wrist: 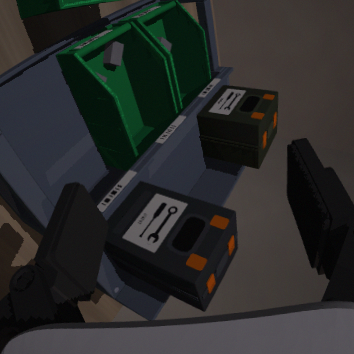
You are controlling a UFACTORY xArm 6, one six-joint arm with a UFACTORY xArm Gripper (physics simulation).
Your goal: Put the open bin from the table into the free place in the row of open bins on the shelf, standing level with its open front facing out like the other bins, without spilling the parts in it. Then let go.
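Places are measured from the arm's base along level axes (x ahead, y left, z up), in centimetres.
Where they show: gripper, fingertip midpoint: [185, 186].
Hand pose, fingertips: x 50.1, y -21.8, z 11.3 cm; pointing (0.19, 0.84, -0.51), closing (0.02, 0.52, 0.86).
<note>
After its pixels a point has its place.
Two green open bins [141, 95] @(y -2.3, x 63.3, z -10.5 cm) [192, 55] @(y 9.1, x 63.4, z -7.5 cm) stand side by side on the blue-grey shelf [175, 172] @(y -9.3, x 70.4, z -2.8 cm), grey parts showing in them. A bare place in the row lies left of them, behind a label on the shelf's front lip. Part of another green thing [60, 4] @(y -11.0, x 45.3, z -5.5 cm) shows at the top left edge, by a wooden surface; whether it is the bin to be placed, I cannot tell. My gripper [185, 186] @(y -21.8, x 50.1, z 11.3 cm) is open and empty. Its fingers stand wide apart in front of the shelf, with a dark case visible beyond the gap.
A black case [172, 240] @(y -20.4, x 63.7, z 5.3 cm) with orange latches and a tool label stands at the shelf's lower front, between the fingers in view. A dark olive case [237, 125] @(y -1.2, x 67.5, z 3.7 cm) with orange latches stands further right. Wooden surface [17, 55] @(y -13.7, x 48.4, z -13.0 cm) shows at the left; grey-brown floor lies at the right.
</note>
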